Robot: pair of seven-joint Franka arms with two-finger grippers.
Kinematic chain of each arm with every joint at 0, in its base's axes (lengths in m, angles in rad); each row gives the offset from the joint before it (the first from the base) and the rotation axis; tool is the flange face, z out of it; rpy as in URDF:
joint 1: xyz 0 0 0.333 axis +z
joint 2: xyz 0 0 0 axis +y
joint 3: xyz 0 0 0.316 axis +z
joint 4: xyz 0.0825 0 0 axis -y
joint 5: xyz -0.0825 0 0.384 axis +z
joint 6: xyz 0 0 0 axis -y
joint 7: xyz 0.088 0 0 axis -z
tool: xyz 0 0 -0.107 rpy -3.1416 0 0
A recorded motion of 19 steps. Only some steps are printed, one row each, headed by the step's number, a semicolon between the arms.
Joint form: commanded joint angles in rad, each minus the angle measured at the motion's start. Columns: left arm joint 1, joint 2, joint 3, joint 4, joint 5, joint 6, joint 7; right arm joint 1, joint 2, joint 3, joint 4, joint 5, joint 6, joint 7.
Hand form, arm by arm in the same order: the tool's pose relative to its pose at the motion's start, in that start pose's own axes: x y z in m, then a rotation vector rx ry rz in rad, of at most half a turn. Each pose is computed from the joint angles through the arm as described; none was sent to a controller.
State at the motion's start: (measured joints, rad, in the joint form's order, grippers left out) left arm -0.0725 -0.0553 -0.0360 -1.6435 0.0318 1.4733 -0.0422; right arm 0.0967 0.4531 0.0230 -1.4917 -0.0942 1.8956 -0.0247
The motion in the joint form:
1: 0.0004 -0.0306 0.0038 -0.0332 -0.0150 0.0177 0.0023; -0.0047 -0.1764 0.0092 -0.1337 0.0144 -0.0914 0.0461
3: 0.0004 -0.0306 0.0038 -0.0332 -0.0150 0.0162 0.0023; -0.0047 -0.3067 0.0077 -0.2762 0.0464 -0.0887 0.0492
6: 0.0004 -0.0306 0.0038 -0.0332 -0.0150 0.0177 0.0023; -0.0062 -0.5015 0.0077 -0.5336 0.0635 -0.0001 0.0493
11: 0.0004 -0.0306 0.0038 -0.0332 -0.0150 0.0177 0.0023; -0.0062 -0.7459 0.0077 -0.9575 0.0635 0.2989 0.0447
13: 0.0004 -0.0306 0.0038 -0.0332 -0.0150 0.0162 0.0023; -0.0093 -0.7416 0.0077 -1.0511 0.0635 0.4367 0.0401
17: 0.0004 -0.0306 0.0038 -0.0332 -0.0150 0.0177 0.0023; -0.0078 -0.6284 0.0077 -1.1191 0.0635 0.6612 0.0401
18: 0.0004 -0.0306 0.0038 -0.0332 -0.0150 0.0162 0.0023; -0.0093 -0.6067 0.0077 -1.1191 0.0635 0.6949 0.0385
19: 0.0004 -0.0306 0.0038 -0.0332 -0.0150 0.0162 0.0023; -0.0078 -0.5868 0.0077 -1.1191 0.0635 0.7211 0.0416
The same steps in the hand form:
1: -0.0080 -0.0006 -0.0010 -0.0152 0.0144 -0.0006; -0.0520 -0.0029 -0.0438 0.0112 -0.0484 0.0482
3: -0.0082 -0.0006 -0.0009 -0.0152 0.0129 -0.0006; -0.0922 -0.0067 -0.0556 0.0380 -0.0581 0.0596
6: -0.0080 -0.0006 -0.0010 -0.0152 0.0144 -0.0006; -0.1534 -0.0122 -0.0495 0.0491 -0.0323 0.0646
11: -0.0080 -0.0006 -0.0010 -0.0152 0.0144 -0.0006; -0.2366 -0.0219 0.0050 0.0431 0.0871 0.0593
13: -0.0082 -0.0006 -0.0009 -0.0152 0.0129 -0.0006; -0.2453 -0.0238 0.0367 0.0443 0.1271 0.0563
17: -0.0080 -0.0006 -0.0010 -0.0152 0.0144 -0.0006; -0.2390 -0.0295 0.0929 0.0513 0.1709 0.0512
18: -0.0082 -0.0006 -0.0009 -0.0152 0.0129 -0.0006; -0.2358 -0.0293 0.0989 0.0521 0.1829 0.0509
19: -0.0082 -0.0006 -0.0009 -0.0152 0.0129 -0.0006; -0.2333 -0.0304 0.1049 0.0535 0.1892 0.0522

